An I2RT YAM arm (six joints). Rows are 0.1 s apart.
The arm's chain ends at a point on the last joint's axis. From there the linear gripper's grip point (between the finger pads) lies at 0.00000 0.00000 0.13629 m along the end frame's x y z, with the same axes.
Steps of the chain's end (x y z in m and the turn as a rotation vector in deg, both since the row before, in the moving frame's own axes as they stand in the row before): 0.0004 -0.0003 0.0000 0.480 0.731 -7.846; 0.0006 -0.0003 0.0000 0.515 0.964 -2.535; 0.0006 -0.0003 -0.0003 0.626 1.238 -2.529; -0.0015 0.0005 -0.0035 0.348 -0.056 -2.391; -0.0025 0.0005 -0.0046 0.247 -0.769 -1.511; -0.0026 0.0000 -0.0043 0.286 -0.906 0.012; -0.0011 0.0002 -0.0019 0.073 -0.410 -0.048; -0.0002 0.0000 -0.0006 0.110 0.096 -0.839; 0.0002 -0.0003 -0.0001 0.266 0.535 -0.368; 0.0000 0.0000 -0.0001 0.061 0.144 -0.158
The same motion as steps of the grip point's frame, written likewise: 0.0021 -0.0016 0.0000 0.480 0.731 -7.846; 0.0029 -0.0016 0.0000 0.515 0.964 -2.535; 0.0035 -0.0019 -0.0003 0.626 1.238 -2.529; -0.0017 -0.0003 -0.0035 0.348 -0.056 -2.391; -0.0043 -0.0001 -0.0046 0.247 -0.769 -1.511; -0.0048 -0.0007 -0.0043 0.286 -0.906 0.012; -0.0021 0.0000 -0.0019 0.073 -0.410 -0.048; 0.0000 -0.0003 -0.0006 0.110 0.096 -0.839; 0.0015 -0.0009 -0.0001 0.266 0.535 -0.368; 0.0003 -0.0001 -0.0001 0.061 0.144 -0.158
